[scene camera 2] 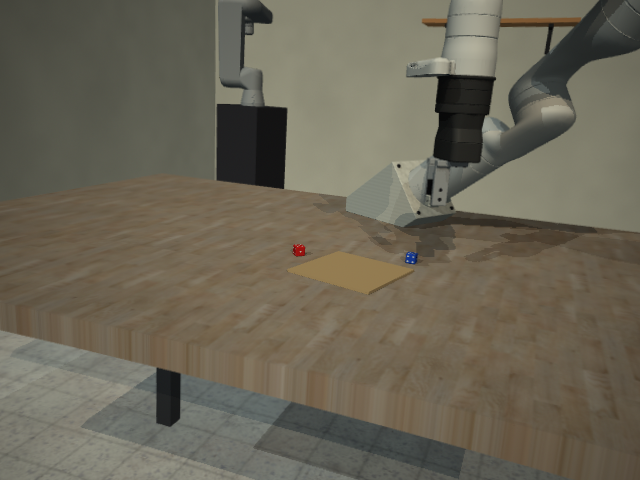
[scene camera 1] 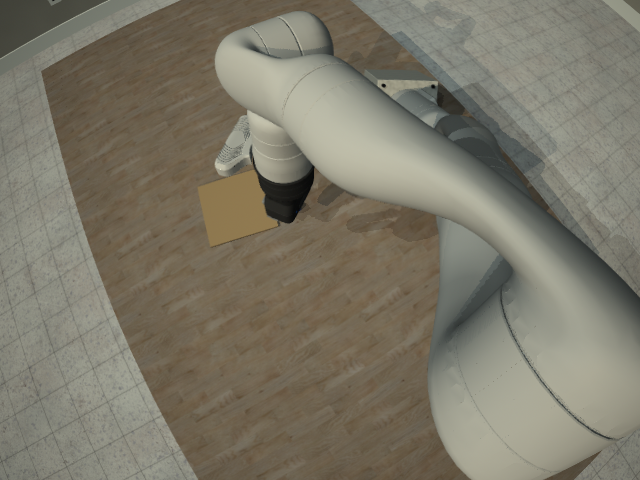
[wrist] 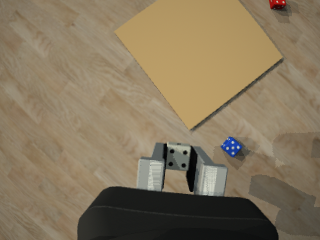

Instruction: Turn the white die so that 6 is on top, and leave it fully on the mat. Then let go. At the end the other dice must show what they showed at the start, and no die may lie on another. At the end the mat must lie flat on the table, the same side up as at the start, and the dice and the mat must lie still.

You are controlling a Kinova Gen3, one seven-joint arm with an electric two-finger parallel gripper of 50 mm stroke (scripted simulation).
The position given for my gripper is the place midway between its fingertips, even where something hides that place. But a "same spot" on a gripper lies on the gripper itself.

My gripper shows in scene camera 2, in scene camera 1 (277, 211) and in the wrist view. A tan mat shows in scene camera 2, in scene camera 1 and in the wrist view (198, 62). One and the same spot on my gripper: (wrist: 204, 177) is (scene camera 2: 433, 159). One and the same spot on the tan mat: (scene camera 1: 232, 207) is (scene camera 2: 350, 270).
